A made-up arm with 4 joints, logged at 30 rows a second.
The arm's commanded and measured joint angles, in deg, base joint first. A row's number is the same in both.
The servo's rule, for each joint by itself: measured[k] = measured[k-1] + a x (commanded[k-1-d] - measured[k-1]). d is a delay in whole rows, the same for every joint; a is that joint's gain. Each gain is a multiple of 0.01, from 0.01 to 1. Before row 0 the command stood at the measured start. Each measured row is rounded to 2 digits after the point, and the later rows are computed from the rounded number. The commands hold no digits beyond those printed.
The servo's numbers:
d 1
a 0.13 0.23 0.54 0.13
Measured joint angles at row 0:
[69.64 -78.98 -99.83 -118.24]
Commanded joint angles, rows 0 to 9:
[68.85 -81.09 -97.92 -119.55]
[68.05 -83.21 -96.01 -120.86]
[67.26 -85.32 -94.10 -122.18]
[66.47 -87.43 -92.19 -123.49]
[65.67 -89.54 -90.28 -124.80]
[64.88 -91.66 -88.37 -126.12]
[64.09 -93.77 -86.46 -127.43]
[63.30 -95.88 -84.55 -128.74]
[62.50 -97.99 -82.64 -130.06]
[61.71 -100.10 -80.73 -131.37]
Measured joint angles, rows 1 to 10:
[69.64 -78.98 -99.83 -118.24]
[69.54 -79.47 -98.80 -118.41]
[69.35 -80.33 -97.29 -118.73]
[69.08 -81.48 -95.57 -119.18]
[68.74 -82.85 -93.74 -119.74]
[68.34 -84.39 -91.87 -120.40]
[67.89 -86.06 -89.98 -121.14]
[67.40 -87.83 -88.08 -121.96]
[66.87 -89.68 -86.17 -122.84]
[66.30 -91.59 -84.26 -123.78]

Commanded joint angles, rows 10 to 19:
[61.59 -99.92 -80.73 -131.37]
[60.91 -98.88 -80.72 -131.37]
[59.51 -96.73 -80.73 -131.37]
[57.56 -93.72 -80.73 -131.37]
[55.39 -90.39 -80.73 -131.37]
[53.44 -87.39 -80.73 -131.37]
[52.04 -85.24 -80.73 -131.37]
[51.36 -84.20 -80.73 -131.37]
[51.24 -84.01 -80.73 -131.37]
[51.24 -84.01 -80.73 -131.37]
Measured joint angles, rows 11 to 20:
[65.70 -93.55 -82.35 -124.77]
[65.17 -95.02 -81.48 -125.63]
[64.62 -95.91 -81.07 -126.38]
[63.96 -96.10 -80.89 -127.03]
[63.13 -95.55 -80.80 -127.59]
[62.12 -94.36 -80.76 -128.08]
[60.99 -92.76 -80.74 -128.51]
[59.83 -91.03 -80.73 -128.88]
[58.73 -89.46 -80.73 -129.20]
[57.76 -88.21 -80.73 -129.48]

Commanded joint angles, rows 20 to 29:
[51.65 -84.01 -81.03 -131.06]
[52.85 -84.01 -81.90 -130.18]
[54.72 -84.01 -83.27 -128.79]
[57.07 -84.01 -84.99 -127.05]
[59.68 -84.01 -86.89 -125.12]
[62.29 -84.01 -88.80 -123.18]
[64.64 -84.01 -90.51 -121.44]
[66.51 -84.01 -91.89 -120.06]
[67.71 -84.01 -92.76 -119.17]
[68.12 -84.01 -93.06 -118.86]
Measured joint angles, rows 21 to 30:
[56.91 -87.24 -80.73 -129.73]
[56.23 -86.50 -80.89 -129.90]
[55.79 -85.93 -81.44 -129.94]
[55.65 -85.49 -82.43 -129.79]
[55.83 -85.15 -83.81 -129.43]
[56.33 -84.89 -85.47 -128.87]
[57.10 -84.69 -87.27 -128.13]
[58.08 -84.53 -89.02 -127.26]
[59.18 -84.41 -90.57 -126.32]
[60.29 -84.32 -91.75 -125.39]

